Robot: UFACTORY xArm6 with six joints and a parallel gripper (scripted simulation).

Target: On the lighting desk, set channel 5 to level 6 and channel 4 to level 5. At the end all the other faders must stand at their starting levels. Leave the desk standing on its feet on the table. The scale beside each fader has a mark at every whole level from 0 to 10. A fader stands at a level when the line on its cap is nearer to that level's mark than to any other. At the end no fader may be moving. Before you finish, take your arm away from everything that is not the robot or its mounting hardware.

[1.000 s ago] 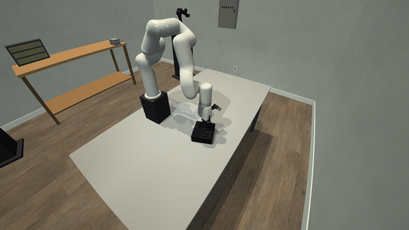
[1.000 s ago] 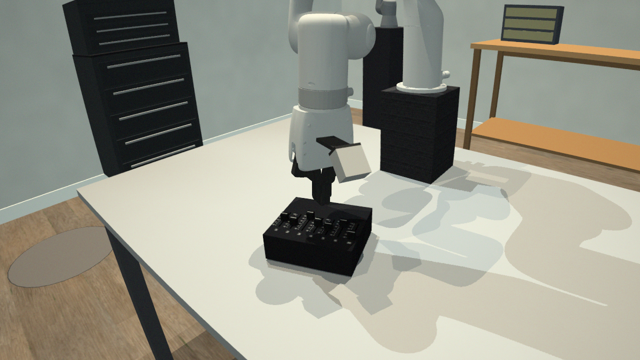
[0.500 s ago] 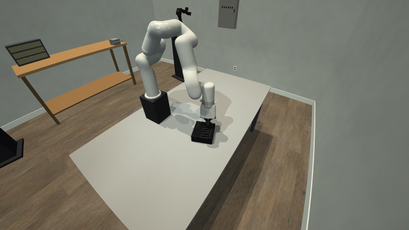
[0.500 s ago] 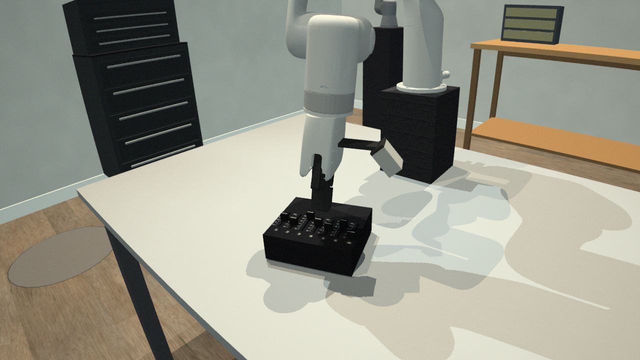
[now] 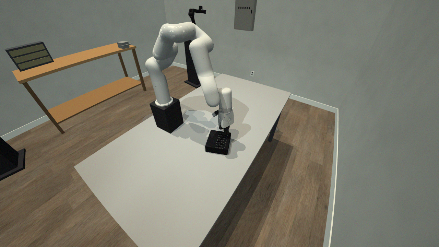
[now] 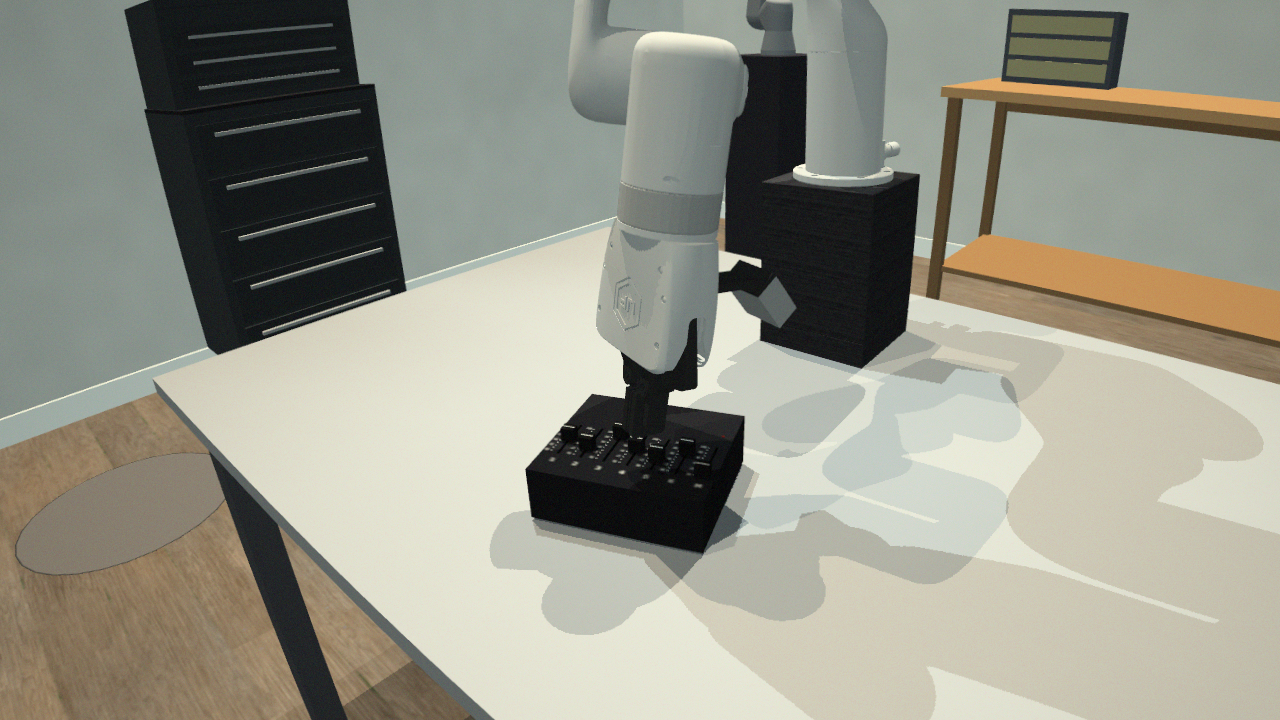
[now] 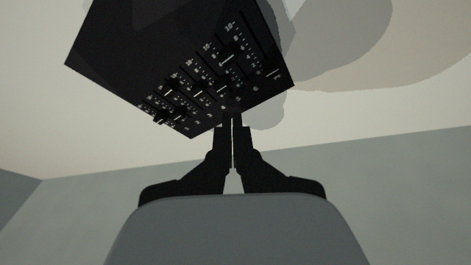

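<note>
Now: the channel 5 fader cap 50 mm below my hand, 20 mm behind it and 10 mm to the right of it. Also, from my hand: master fader cap (50 mm below, 40 mm to the left, 30 mm behind); channel 4 cap (50 mm below, 30 mm to the right, 10 mm behind); channel 6 fader cap (50 mm below, 40 mm behind).
</note>
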